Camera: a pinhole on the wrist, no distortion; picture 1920 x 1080 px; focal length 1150.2 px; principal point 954.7 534.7 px. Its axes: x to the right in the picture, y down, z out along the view. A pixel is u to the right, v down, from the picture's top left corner.
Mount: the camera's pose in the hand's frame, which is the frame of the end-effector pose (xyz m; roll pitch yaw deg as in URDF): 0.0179 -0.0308 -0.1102 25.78 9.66 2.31
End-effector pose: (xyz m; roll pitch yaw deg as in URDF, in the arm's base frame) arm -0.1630 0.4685 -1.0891 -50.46 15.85 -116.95
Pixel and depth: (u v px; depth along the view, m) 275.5 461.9 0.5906
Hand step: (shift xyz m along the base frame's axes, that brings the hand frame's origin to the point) 0.1573 -0.0019 0.5876
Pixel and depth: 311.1 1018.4 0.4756
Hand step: 0.2948 -0.0822 0.3617
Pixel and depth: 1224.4 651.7 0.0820
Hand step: -0.0830 -0.0192 0.0061
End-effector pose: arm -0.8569 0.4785 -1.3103 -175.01 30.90 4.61
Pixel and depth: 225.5 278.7 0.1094
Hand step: -0.0256 0.0993 0.0347
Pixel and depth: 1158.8 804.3 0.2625
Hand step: 0.0182 0.0996 -0.1711
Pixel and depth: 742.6 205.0 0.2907
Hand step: -0.0614 0.2382 -0.0918
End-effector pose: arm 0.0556 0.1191 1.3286 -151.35 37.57 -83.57
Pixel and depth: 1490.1 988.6 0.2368
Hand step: 0.1051 -0.0709 -0.1716
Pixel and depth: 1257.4 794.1 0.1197
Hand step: 0.0583 -0.0647 -0.0229
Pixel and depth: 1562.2 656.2 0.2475
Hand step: 0.1557 -0.1121 -0.1431
